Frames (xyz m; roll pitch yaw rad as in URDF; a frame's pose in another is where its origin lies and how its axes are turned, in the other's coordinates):
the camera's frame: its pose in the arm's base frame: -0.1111 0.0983 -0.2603 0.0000 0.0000 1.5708
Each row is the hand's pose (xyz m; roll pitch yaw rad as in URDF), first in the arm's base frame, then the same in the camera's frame.
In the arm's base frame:
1: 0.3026 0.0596 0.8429 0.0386 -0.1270 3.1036
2: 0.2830 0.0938 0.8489 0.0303 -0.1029 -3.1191
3: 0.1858 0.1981 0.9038 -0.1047 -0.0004 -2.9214
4: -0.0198 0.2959 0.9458 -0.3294 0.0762 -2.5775
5: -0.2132 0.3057 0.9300 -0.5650 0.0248 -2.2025
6: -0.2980 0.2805 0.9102 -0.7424 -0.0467 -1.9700
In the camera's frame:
1: -0.0387 -0.4137 1.1032 0.0386 -0.1270 1.5328
2: -0.0045 -0.3941 1.1092 0.0303 -0.1029 1.5933
3: 0.0998 -0.2969 1.1641 -0.1047 -0.0004 1.7910
4: 0.1976 -0.0913 1.2061 -0.3294 0.0762 2.1349
5: 0.2074 0.1021 1.1903 -0.5650 0.0248 2.5099
6: 0.1822 0.1869 1.1705 -0.7424 -0.0467 2.7424

